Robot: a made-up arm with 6 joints. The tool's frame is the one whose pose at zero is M.
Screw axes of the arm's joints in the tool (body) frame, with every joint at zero. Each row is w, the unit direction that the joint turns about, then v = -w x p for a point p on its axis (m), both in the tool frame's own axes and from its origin. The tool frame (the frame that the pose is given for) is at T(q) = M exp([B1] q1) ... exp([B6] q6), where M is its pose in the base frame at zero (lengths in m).
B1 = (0, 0, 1, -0.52, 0.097, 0)
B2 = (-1, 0, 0, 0, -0.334, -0.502)
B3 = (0, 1, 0, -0.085, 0, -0.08)
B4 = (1, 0, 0, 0, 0.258, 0.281)
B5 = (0, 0, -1, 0.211, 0.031, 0)
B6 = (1, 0, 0, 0, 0.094, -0.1)
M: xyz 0.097 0.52 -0.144 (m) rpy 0 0 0 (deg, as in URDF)
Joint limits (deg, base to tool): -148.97..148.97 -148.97..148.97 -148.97..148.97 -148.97..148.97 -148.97..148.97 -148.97..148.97
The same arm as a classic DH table. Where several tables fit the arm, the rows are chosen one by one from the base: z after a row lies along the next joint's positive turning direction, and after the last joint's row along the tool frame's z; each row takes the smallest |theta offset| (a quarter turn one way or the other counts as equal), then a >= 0, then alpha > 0; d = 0 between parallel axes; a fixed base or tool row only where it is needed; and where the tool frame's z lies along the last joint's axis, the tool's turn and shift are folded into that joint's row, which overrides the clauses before.
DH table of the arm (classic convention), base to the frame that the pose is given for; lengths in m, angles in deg. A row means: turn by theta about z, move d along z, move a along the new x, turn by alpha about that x. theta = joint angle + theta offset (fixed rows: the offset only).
joint 1: d 0.19  theta0 90  a 0.018  alpha -90
joint 2: d -0.017  theta0 90  a 0.249  alpha 90
joint 3: d 0.221  theta0 0  a -0.173  alpha 90
joint 4: d 0.111  theta0 90  a 0.07  alpha 90
joint 5: d 0.164  theta0 0  a 0.311  alpha -90
joint 6: d -0.031  theta0 0  a -0.1  alpha -90
tool (fixed): d -0.094  theta0 -90  a 0  alpha 0
Joint limits (deg, base to tool): -148.97..148.97 -148.97..148.97 -148.97..148.97 -148.97..148.97 -148.97..148.97 -148.97..148.97

